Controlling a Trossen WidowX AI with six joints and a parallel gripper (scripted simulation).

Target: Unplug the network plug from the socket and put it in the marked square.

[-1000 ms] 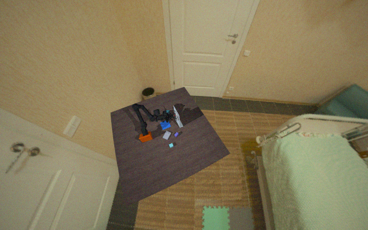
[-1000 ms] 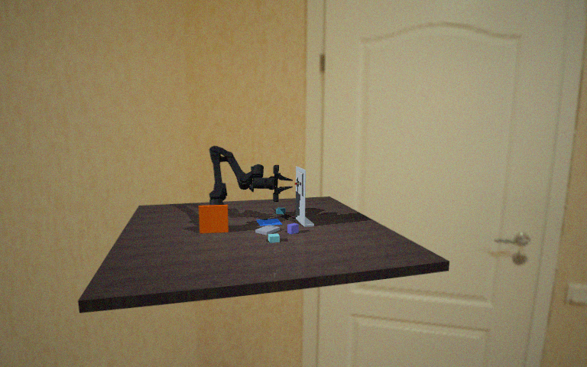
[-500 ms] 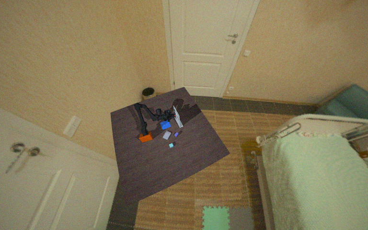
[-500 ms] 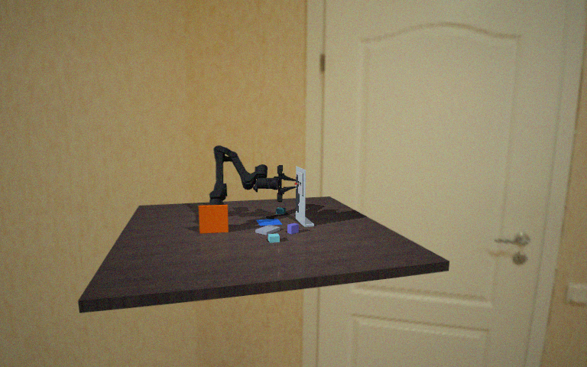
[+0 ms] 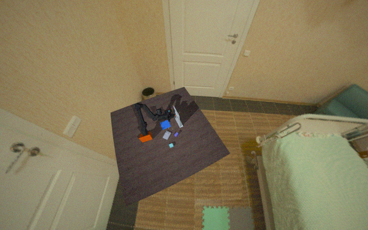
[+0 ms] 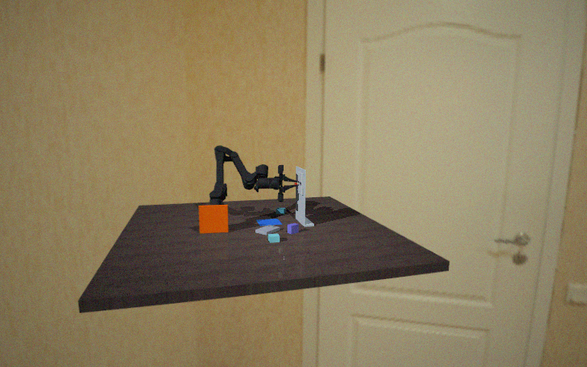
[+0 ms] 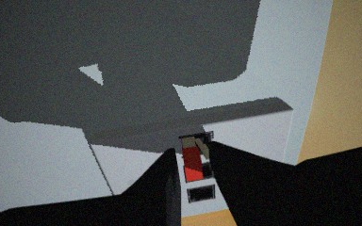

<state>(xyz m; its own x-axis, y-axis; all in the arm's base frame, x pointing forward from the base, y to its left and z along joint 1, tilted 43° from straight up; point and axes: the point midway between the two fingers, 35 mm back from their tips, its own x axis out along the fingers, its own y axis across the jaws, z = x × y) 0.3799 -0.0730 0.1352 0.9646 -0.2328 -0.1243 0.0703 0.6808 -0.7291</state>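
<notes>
My gripper tip is 14 cm past the blue marked square, 5 cm to the right of it and 21 cm above it. From my gripper tip the other things lie so: network plug (right at my gripper tip); purple cube (7 cm behind, 16 cm to the right, 19 cm below); grey upright panel (2 cm ahead, 1 cm to the right, 8 cm below).
</notes>
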